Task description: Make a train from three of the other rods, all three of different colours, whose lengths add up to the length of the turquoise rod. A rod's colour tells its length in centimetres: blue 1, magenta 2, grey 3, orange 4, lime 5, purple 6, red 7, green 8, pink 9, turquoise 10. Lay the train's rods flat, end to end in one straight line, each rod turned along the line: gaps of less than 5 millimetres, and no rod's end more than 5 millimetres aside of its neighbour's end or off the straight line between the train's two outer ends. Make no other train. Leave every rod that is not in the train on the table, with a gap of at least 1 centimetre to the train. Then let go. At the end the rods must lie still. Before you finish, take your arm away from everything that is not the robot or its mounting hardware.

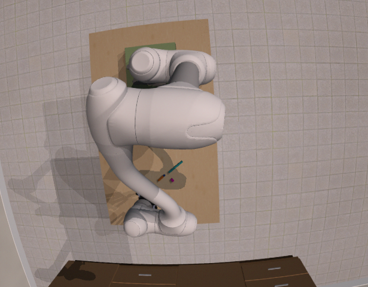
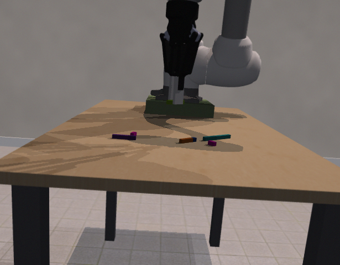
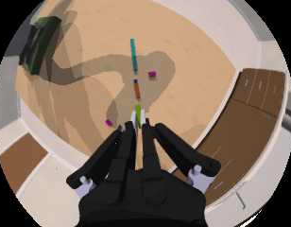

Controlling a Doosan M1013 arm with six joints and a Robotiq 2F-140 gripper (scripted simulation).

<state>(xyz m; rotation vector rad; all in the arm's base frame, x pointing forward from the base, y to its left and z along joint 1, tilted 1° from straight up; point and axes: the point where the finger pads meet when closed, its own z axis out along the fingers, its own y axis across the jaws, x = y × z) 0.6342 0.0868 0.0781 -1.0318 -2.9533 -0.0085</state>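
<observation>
My gripper is now 40 mm past the orange rod, 30 mm to the right of it and 130 mm above it. From my hand the other things lie so: blue rod (60 mm behind, 50 mm to the left, 130 mm below); then lime rod (30 mm below); then purple rod (120 mm to the right, 130 mm below).
</observation>
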